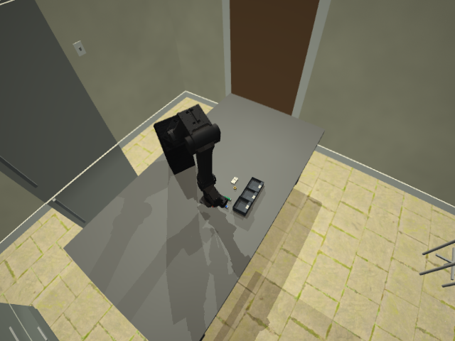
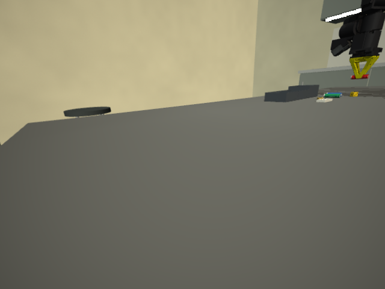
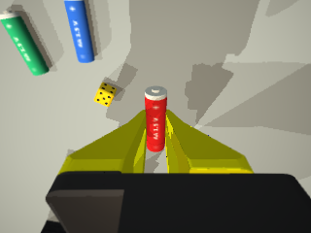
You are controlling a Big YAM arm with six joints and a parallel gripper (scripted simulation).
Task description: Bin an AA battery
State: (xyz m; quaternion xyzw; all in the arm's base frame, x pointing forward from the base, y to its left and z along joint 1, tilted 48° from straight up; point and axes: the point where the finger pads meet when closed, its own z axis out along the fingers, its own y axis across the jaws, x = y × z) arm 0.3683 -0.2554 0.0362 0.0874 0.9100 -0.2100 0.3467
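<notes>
My hand is 200 mm short of the dark bin, 130 mm to the right of it and 50 mm above it. The rest, counted from my hand: red AA battery right at my hand; blue battery 70 mm ahead, 40 mm to the left, 60 mm below; yellow die 10 mm ahead, 50 mm to the left, 60 mm below.
</notes>
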